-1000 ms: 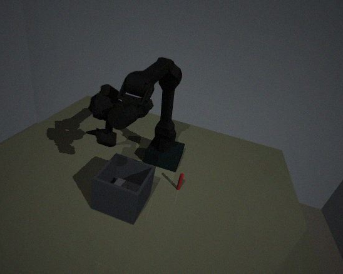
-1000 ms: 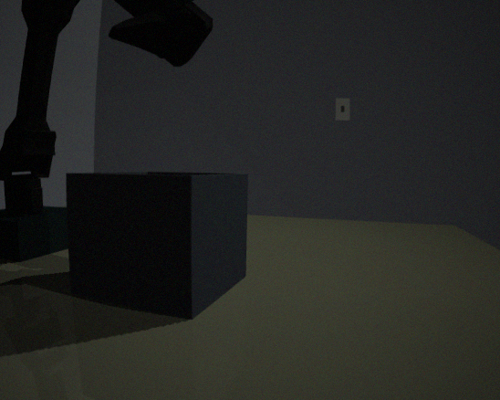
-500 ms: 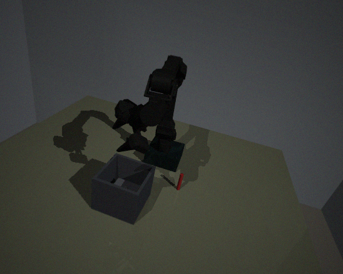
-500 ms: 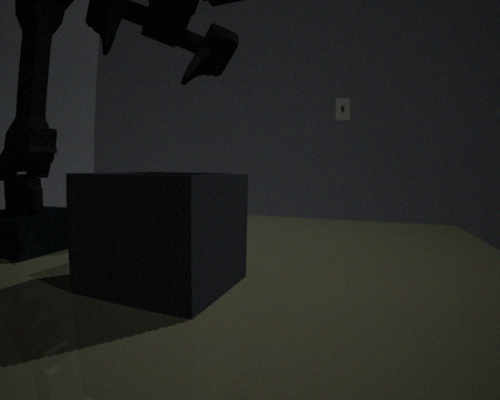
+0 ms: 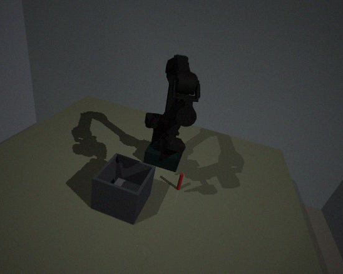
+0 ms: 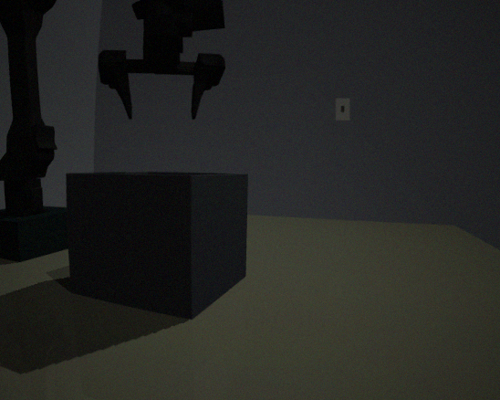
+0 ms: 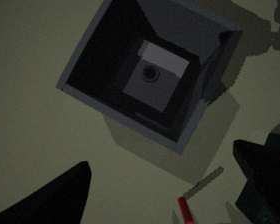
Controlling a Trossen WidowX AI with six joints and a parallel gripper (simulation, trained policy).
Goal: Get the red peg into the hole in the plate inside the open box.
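Right now my gripper tip is 100 mm past the red peg, 100 mm to the right of it and 180 mm above it. From my gripper tip the other things lie so: pale plate (50 mm ahead, 80 mm to the right, 170 mm below).
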